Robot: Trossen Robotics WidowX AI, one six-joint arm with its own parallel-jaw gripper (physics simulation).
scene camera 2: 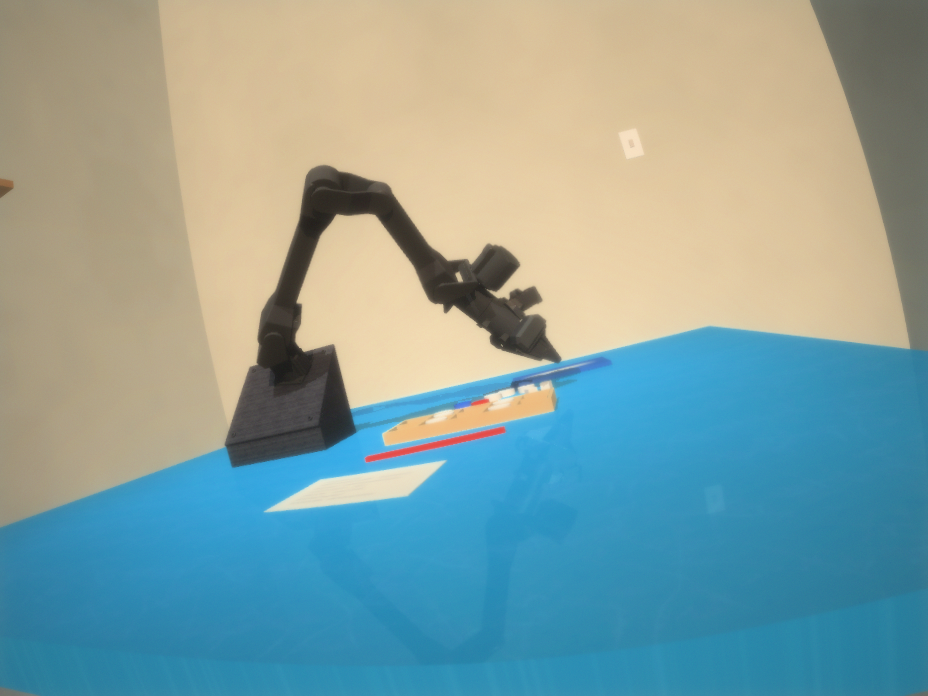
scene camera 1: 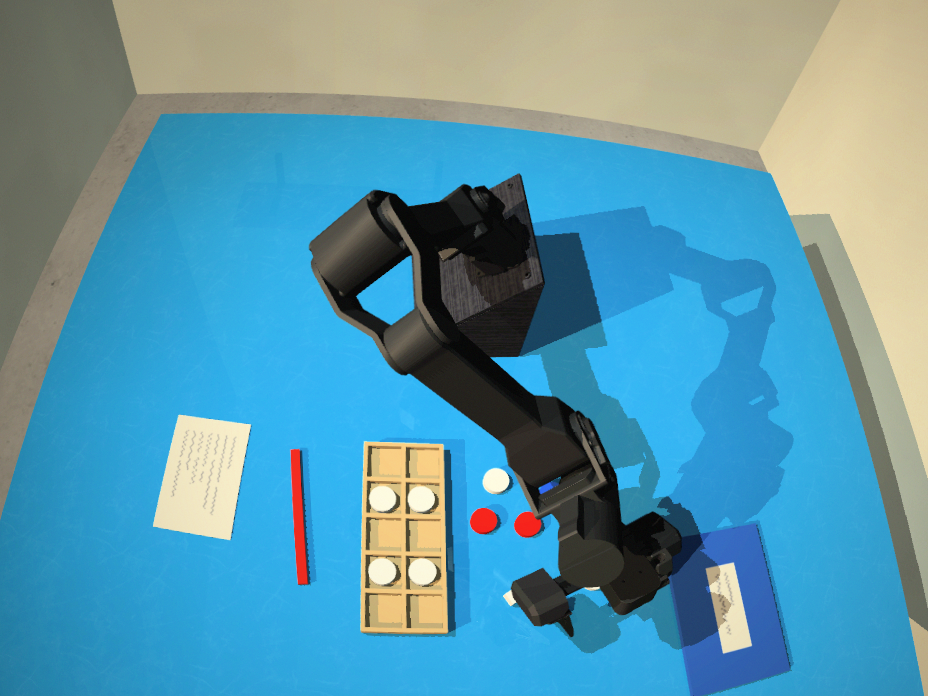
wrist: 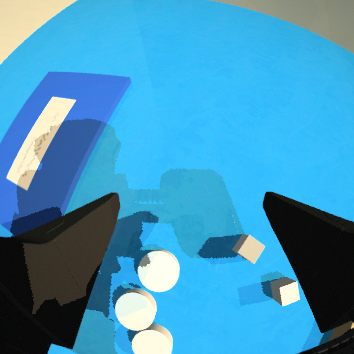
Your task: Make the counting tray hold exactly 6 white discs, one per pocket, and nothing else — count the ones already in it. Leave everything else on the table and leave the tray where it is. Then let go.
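Note:
The wooden counting tray (scene camera 1: 405, 554) (scene camera 2: 479, 422) has two columns of five pockets. It holds four white discs: a pair (scene camera 1: 383, 498) (scene camera 1: 421, 498) in the second row from the top in scene camera 1, and another pair (scene camera 1: 383, 570) (scene camera 1: 422, 571) in the fourth row. The other pockets are empty. A loose white disc (scene camera 1: 495, 480) lies right of the tray. Three more white discs (wrist: 158, 271) (wrist: 135, 310) (wrist: 152, 344) lie close together in the wrist view, low between the fingers. My gripper (scene camera 2: 558, 360) (wrist: 193, 199) is open and empty, raised above the table; the arm hides part of this area.
Red discs (scene camera 1: 483, 520) (scene camera 1: 527, 524) lie right of the tray, near a partly hidden blue piece (scene camera 1: 547, 486). Two small pale cubes (wrist: 248, 248) (wrist: 286, 292) sit near the right finger. A red bar (scene camera 1: 299, 516), paper sheet (scene camera 1: 202, 477) and blue booklet (scene camera 1: 764, 599) (wrist: 100, 100) also lie around.

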